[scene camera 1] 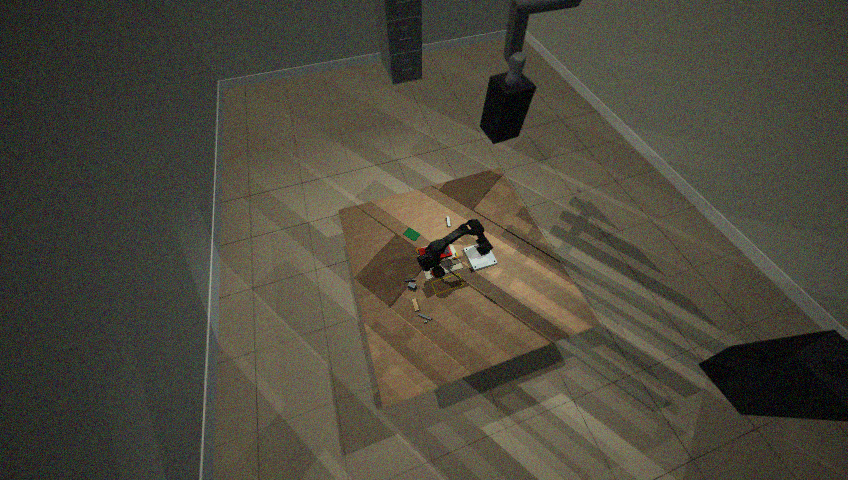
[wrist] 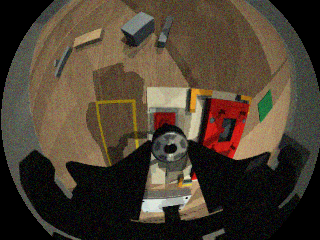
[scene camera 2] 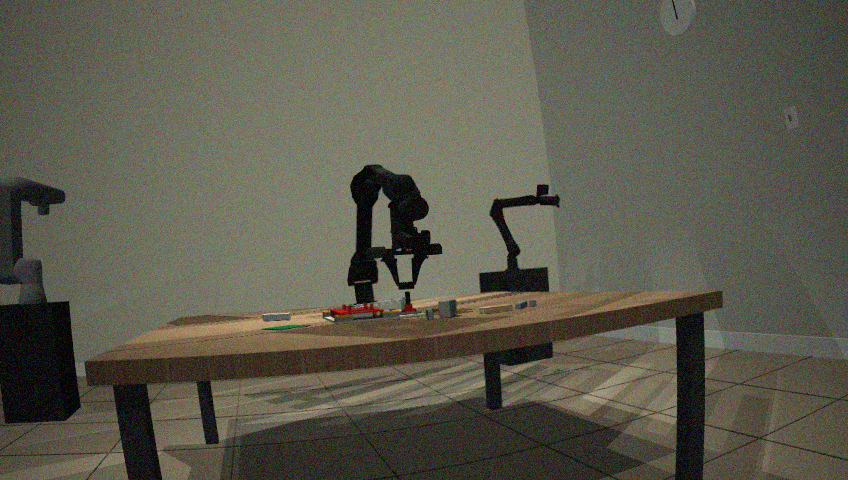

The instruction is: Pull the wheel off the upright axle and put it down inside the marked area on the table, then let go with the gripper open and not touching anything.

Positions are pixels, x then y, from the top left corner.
Scene:
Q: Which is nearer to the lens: the red block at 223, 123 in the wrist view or the wheel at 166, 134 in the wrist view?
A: The wheel.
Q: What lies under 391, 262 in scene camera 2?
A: My gripper.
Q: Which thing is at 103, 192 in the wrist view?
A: My gripper.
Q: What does my gripper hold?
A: A wheel.

